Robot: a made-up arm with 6 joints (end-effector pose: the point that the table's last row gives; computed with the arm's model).
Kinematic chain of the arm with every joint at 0, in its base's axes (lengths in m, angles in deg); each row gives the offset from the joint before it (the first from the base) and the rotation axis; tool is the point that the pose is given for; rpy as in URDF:
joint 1: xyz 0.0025 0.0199 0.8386 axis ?
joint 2: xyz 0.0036 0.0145 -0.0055 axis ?
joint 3: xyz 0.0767 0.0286 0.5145 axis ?
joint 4: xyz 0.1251 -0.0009 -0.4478 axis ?
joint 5: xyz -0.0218 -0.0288 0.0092 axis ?
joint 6: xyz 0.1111 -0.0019 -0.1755 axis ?
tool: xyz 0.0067 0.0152 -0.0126 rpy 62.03 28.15 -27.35
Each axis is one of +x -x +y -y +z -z.
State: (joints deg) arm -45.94 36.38 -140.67 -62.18 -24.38 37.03
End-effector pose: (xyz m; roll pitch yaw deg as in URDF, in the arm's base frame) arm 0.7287 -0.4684 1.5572 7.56 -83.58 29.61
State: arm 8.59 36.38 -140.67 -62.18 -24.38 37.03
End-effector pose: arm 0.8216 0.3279 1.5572 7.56 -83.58 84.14
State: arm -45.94 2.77 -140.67 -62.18 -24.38 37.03
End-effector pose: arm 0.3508 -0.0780 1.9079 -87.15 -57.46 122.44
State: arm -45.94 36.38 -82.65 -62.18 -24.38 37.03
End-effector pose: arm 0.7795 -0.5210 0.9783 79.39 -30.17 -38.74
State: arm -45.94 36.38 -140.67 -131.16 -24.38 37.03
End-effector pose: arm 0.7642 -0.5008 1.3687 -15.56 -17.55 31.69
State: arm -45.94 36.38 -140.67 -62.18 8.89 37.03
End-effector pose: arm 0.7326 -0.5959 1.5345 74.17 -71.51 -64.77
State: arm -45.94 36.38 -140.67 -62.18 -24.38 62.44
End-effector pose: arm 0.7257 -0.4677 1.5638 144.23 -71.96 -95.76
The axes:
joint 1: +z
joint 2: +y
joint 3: +y
joint 4: -z
joint 5: +y
joint 6: -z

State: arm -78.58 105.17 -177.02 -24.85 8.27 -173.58
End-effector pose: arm 0.2528 -1.1003 0.6076 -47.06 82.86 -14.90
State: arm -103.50 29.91 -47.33 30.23 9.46 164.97
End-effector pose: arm -0.1768 -0.6162 0.6727 50.67 31.36 29.02
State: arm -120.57 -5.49 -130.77 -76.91 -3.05 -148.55
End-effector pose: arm -0.0639 -0.3214 1.9284 -132.69 12.56 -135.35
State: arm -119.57 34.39 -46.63 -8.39 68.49 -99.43
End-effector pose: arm -0.2279 -0.3705 0.6253 127.73 30.85 -4.95
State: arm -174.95 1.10 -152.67 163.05 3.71 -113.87
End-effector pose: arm -0.3313 -0.0638 1.9300 -146.49 -31.92 96.36
